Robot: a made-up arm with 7 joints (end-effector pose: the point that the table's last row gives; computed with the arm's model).
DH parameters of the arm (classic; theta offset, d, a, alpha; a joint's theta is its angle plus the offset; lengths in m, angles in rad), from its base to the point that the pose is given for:
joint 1: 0 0.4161 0 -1.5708
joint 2: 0 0 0 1.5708
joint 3: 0 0.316 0.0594 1.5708
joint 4: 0 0 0.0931 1.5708
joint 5: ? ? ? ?
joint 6: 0 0 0.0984 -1.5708
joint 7: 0 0.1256 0 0
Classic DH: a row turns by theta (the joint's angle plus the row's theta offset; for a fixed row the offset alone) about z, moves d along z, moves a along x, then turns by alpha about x.
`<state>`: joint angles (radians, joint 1 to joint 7).
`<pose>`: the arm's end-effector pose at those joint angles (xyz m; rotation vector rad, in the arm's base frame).
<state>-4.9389 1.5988 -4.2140 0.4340 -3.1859 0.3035 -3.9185</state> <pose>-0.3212 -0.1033 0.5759 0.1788 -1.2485 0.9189</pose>
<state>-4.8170 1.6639 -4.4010 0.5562 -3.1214 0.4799 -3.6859</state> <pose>-0.4040 -0.0787 0.5552 -0.3613 -1.3112 1.1900</pose>
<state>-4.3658 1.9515 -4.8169 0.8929 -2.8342 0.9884 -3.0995</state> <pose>-0.5605 -0.1602 0.3179 -1.9504 -1.3215 1.3843</pose>
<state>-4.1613 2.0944 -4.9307 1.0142 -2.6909 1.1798 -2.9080</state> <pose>-0.5347 -0.2590 0.1899 -2.4760 -1.3338 1.0785</pose>
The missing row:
joint 5: 0 0.4114 0 1.5708
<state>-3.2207 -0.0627 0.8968 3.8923 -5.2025 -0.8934 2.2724</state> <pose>0.1649 0.3459 0.9121 -0.9795 -1.1449 -1.4073</pose>
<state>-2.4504 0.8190 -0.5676 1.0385 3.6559 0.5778 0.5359</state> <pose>-0.5180 -0.0230 0.1146 -2.5639 0.8452 1.5620</pose>
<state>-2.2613 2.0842 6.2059 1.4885 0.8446 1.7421 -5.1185</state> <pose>0.0678 -0.0164 -0.1994 0.9610 0.7305 1.4109</pose>
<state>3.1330 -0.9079 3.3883 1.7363 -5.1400 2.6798 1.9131</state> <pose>0.5357 0.2183 0.3912 1.1321 -0.6696 -2.2527</pose>
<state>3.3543 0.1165 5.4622 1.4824 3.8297 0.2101 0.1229</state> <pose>-0.5622 0.3083 0.6674 -1.6469 1.4631 2.2173</pose>
